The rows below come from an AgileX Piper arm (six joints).
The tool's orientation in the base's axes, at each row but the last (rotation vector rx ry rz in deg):
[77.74, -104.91, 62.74]
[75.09, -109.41, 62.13]
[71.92, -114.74, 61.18]
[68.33, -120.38, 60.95]
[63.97, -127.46, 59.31]
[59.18, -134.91, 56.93]
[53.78, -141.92, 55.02]
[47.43, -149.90, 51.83]
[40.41, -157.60, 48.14]
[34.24, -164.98, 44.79]
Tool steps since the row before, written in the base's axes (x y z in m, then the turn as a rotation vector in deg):
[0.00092, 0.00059, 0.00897, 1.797, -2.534, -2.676]
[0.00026, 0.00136, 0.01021, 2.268, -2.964, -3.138]
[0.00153, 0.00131, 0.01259, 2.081, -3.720, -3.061]
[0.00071, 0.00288, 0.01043, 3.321, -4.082, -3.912]
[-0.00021, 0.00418, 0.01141, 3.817, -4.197, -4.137]
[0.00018, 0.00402, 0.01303, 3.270, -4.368, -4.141]
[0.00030, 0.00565, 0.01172, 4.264, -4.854, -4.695]
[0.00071, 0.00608, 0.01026, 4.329, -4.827, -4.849]
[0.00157, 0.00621, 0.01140, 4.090, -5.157, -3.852]
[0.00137, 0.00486, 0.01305, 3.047, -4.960, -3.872]
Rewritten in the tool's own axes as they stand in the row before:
[0.00699, -0.00314, -0.00479, -1.616, -1.362, 3.514]
[0.00755, -0.00303, -0.00633, -1.955, -1.746, 4.112]
[0.00845, -0.00530, -0.00794, -1.456, -1.792, 4.712]
[0.00582, -0.00373, -0.00835, -2.511, -2.655, 5.445]
[0.00561, -0.00303, -0.01035, -2.888, -3.009, 5.648]
[0.00552, -0.00411, -0.01178, -2.450, -2.678, 5.809]
[0.00304, -0.00265, -0.01237, -3.230, -3.359, 6.486]
[0.00093, -0.00148, -0.01182, -3.357, -3.306, 6.585]
[-0.00035, -0.00172, -0.01296, -2.721, -3.907, 5.958]
[-0.00041, -0.00277, -0.01371, -1.835, -3.329, 5.868]

